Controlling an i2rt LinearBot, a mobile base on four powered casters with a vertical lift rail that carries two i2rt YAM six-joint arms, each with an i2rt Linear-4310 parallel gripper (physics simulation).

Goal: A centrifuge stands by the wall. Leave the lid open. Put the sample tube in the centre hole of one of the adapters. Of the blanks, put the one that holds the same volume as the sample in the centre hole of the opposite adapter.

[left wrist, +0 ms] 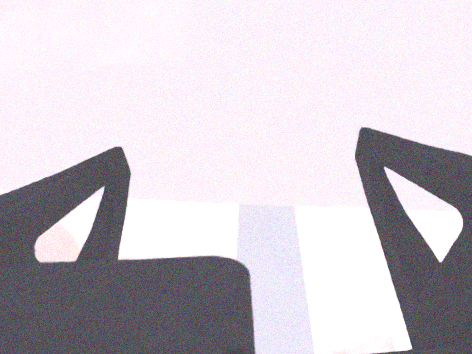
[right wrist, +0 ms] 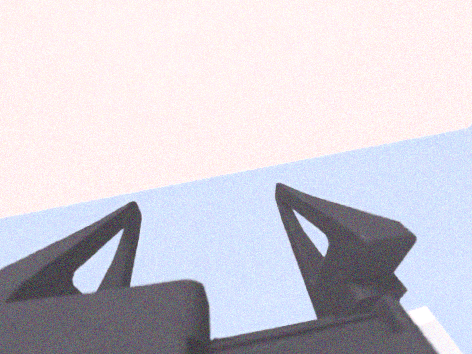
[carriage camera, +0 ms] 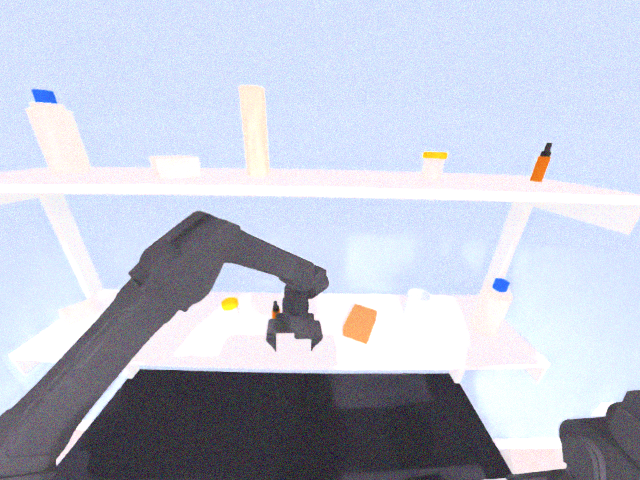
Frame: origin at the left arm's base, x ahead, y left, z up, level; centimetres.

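Where they show: left gripper, fingertip midpoint: (left wrist: 240, 149) (carriage camera: 293, 349); right gripper, fingertip midpoint: (right wrist: 208, 198).
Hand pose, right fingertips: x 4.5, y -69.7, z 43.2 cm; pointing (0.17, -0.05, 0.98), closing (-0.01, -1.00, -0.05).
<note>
After its pixels a point has its place.
The centrifuge, its adapters, the sample tube and the blanks do not show in the carriage view or in either wrist view. My left gripper (carriage camera: 293, 348) {x 35.1, y -29.4, z -9.0 cm} (left wrist: 240, 149) {x 35.1, y -29.4, z -9.0 cm} is open and empty, its fingers wide apart. In the carriage view it points down in front of the lower shelf. My right gripper (right wrist: 208, 199) {x 4.5, y -69.7, z 43.2 cm} is open and empty, with pale wall behind its fingers in the right wrist view. Part of the right arm shows at the lower right of the carriage view, its fingers out of sight.
A black bench top (carriage camera: 258, 423) {x 40.9, y -14.1, z -55.5 cm} lies below the lower shelf (carriage camera: 289, 359) {x 32.6, y -28.4, z -9.8 cm}. On that shelf stand an orange box (carriage camera: 360, 323) {x 41.0, y -48.9, z -5.8 cm}, a blue-capped bottle (carriage camera: 495, 312) {x 38.3, y -87.6, z -0.5 cm} and a yellow-capped jar (carriage camera: 229, 303) {x 48.4, y -8.4, z -3.8 cm}. The upper shelf (carriage camera: 336, 190) {x 30.7, y -38.5, z 35.3 cm} carries bottles, a tall cream box (carriage camera: 254, 131) {x 44.1, y -21.9, z 45.2 cm} and a small jar (carriage camera: 433, 165) {x 41.7, y -61.5, z 39.2 cm}.
</note>
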